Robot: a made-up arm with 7 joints.
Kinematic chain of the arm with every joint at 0, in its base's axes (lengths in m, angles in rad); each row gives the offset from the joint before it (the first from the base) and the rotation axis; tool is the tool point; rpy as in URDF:
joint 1: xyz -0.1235 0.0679 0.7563 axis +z
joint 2: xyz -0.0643 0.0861 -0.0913 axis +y
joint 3: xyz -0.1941 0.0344 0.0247 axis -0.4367 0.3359 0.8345
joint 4: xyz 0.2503 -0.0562 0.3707 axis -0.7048 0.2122 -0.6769
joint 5: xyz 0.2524 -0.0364 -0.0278 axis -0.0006 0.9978 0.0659
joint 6: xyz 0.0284 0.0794 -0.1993 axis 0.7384 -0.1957 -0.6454
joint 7: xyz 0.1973 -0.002 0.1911 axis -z
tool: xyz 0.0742 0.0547 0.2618 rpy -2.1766 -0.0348 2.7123
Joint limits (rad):
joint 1: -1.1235..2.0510
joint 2: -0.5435..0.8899
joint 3: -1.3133..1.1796
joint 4: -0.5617..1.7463
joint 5: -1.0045..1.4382
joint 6: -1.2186..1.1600
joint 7: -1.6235..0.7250
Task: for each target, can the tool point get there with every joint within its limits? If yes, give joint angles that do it. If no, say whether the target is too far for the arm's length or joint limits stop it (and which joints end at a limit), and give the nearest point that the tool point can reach.
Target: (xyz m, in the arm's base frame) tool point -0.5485 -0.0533 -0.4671
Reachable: no: joint limits stop it (at a limit: joint 1, joint 2, joint 6) | nearest point -0.5568 -0.0331 0.0800 | short by 0.548 m
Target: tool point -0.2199 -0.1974 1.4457
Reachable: yes | joints 0.0183 -0.4098 0.2065 1.5019 1.0216 0.8711 -0.2684
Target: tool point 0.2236 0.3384 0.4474
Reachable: yes | joints 0.6889 0.4691 0.5633 1.5538 1.0968 -0.6299 -0.6537
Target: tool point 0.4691 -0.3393 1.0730
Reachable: yes | joints 0.9687 0.4917 -0.9704 1.2006 0.2929 0.1622 -1.2577
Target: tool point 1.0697 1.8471 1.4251
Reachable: no: too far | nearest point 0.4976 0.9940 1.0180 | short by 1.105 m
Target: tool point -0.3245 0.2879 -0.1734
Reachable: no: joint limits stop it (at a limit: joint 2, joint 6) | nearest point -0.3560 0.3224 0.0865 | short by 0.264 m
